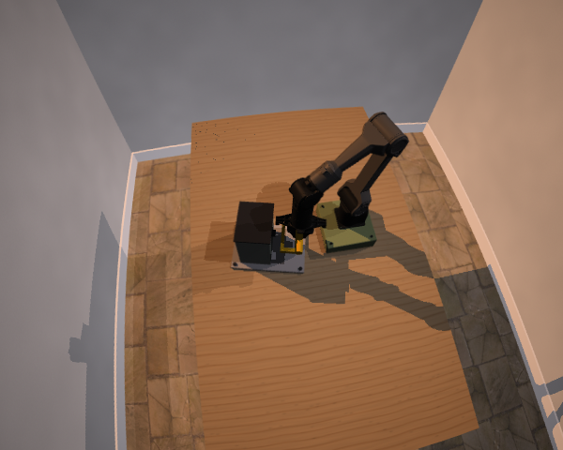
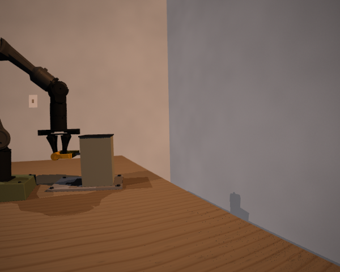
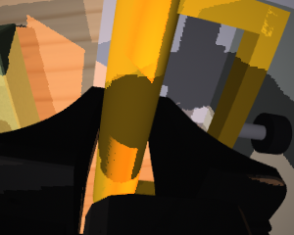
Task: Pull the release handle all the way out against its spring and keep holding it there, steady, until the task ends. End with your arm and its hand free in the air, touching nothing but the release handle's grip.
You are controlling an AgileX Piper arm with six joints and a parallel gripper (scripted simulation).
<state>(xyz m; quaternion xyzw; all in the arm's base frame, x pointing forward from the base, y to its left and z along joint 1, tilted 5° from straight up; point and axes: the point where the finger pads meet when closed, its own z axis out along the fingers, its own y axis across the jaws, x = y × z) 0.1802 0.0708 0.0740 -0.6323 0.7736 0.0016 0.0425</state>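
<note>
Right now the grey baseplate is 100 mm below my hand, 90 mm ahead of it and 20 mm to the right of it.
</note>
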